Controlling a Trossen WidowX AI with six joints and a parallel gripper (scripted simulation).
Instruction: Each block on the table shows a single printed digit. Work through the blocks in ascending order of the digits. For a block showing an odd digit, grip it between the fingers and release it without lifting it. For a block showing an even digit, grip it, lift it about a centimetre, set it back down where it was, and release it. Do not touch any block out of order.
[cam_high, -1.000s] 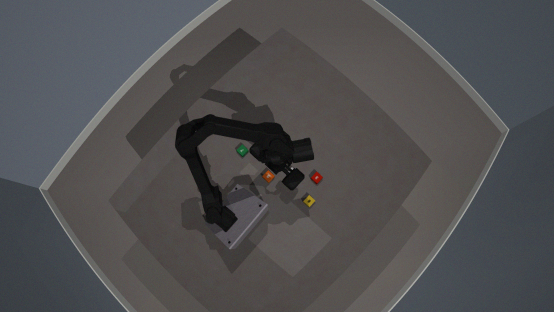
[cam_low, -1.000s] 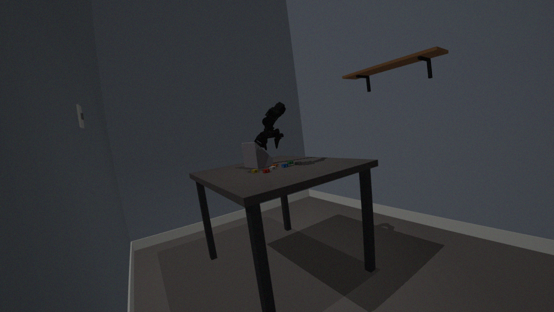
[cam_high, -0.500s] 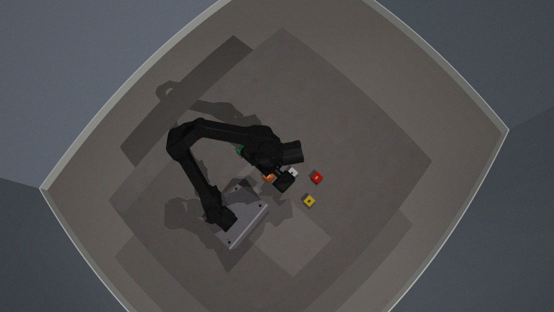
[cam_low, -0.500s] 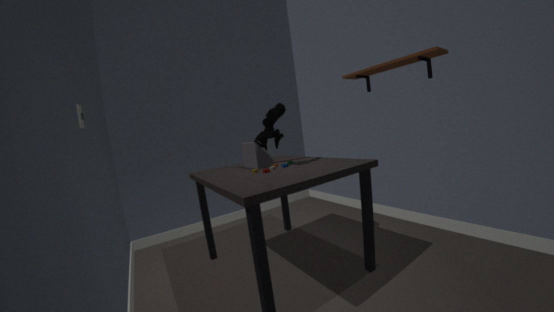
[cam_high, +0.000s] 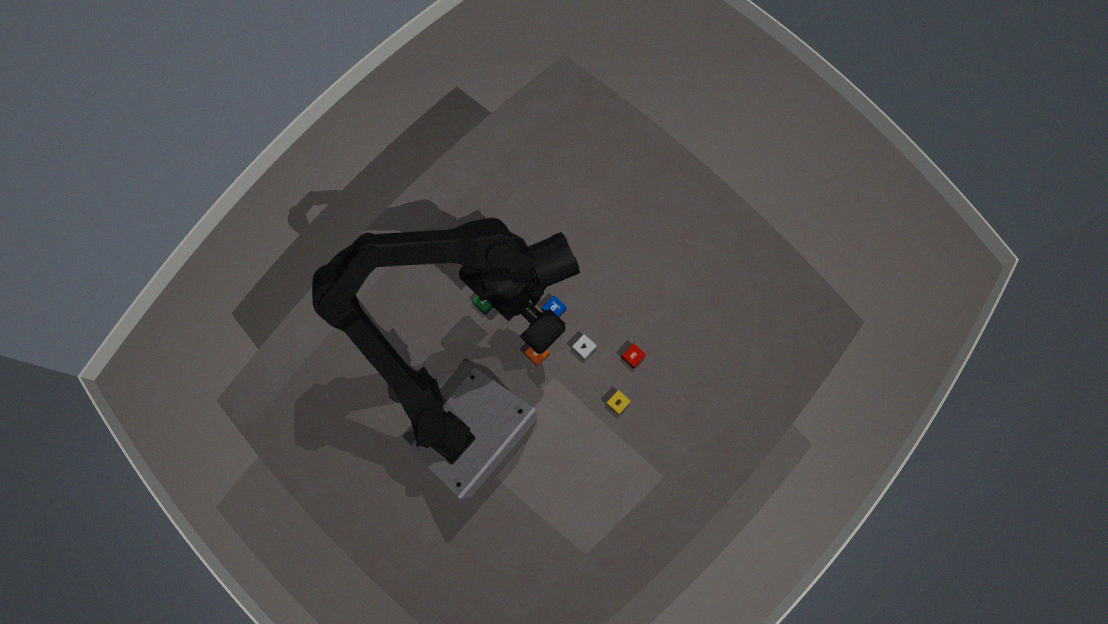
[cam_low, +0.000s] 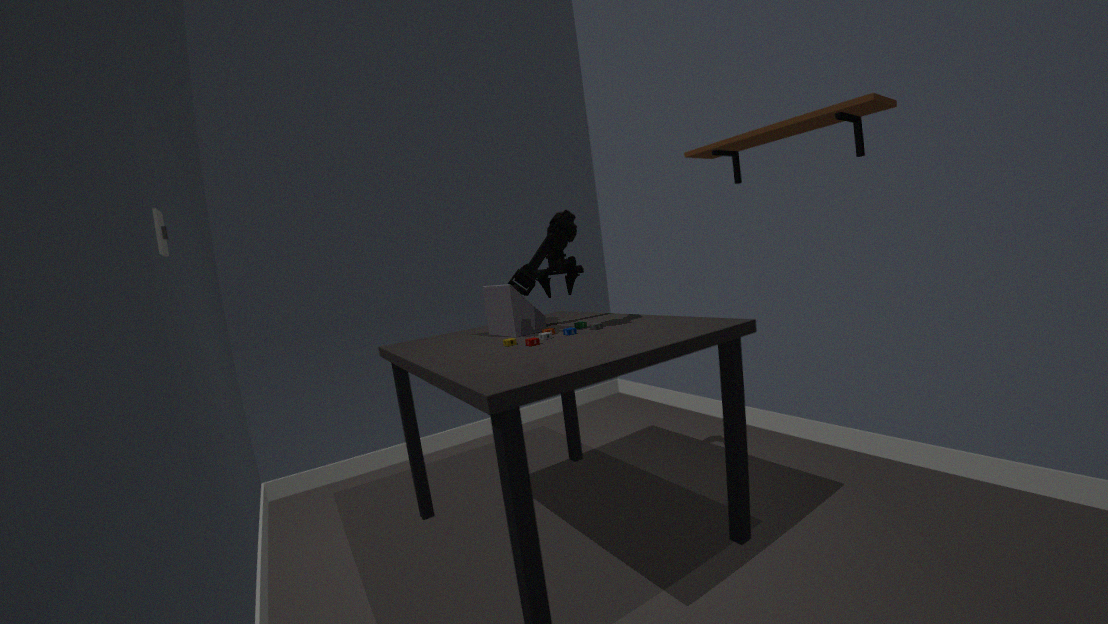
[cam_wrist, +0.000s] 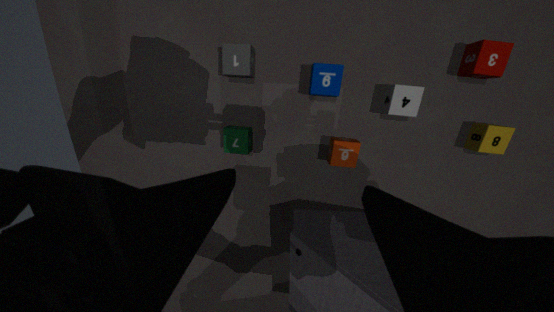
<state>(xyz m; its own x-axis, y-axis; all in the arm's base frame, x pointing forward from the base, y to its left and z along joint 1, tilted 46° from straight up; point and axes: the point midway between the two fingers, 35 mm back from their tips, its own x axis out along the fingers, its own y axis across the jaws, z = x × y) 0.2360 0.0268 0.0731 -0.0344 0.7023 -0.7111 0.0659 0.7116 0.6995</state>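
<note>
My gripper tip is now 100 mm short of the red block, 200 mm to the left of it and 120 mm above it. Round my gripper tip: white block (50 mm ahead, 120 mm to the right, 120 mm below); then yellow block (10 mm ahead, 230 mm to the right, 120 mm below); then green block (80 mm to the left, 120 mm below).
</note>
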